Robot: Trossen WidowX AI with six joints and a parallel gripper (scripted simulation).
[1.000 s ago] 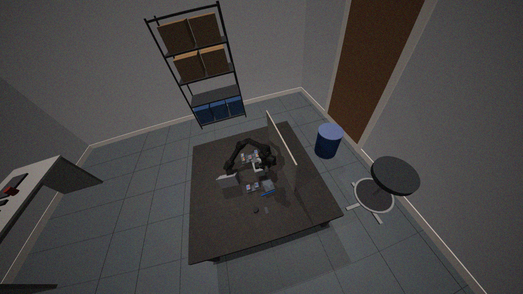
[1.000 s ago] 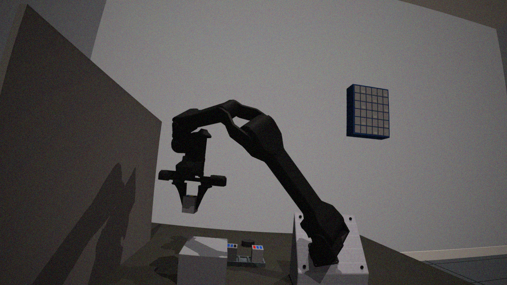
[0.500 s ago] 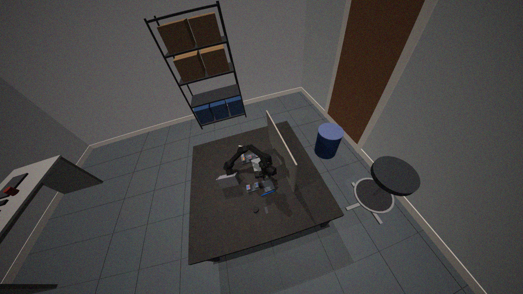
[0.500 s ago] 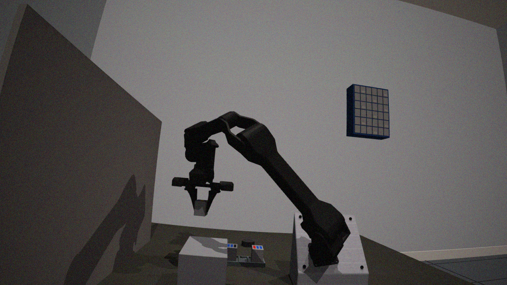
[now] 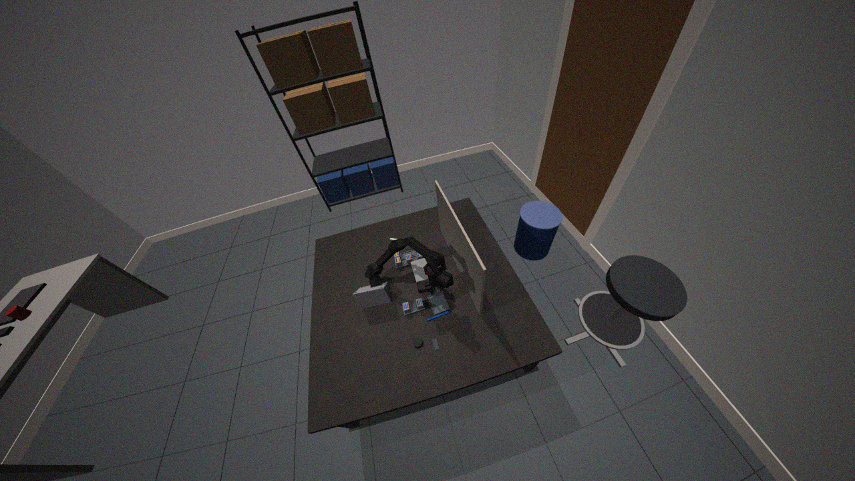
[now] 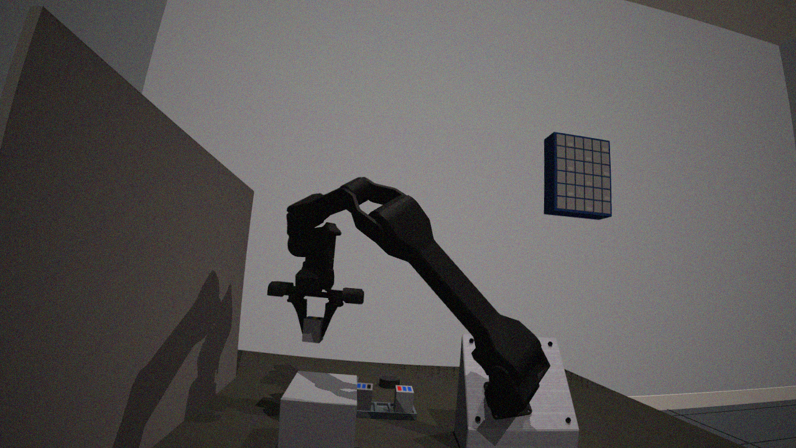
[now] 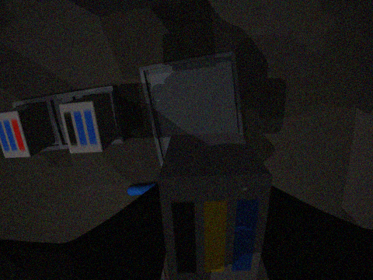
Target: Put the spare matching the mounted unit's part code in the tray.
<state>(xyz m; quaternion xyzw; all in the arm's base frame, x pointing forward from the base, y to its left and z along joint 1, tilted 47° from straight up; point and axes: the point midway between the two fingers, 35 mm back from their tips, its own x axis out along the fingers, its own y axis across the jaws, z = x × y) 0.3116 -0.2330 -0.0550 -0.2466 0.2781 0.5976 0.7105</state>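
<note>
My gripper tip is 14 cm above the grey tray. From my gripper tip the other things lie so: tall upright panel: 20 cm ahead, 20 cm to the left, 8 cm above; then spare: 19 cm behind, 2 cm to the left, 10 cm below; then grey mounted unit: 4 cm behind, 21 cm to the left, 9 cm below.
</note>
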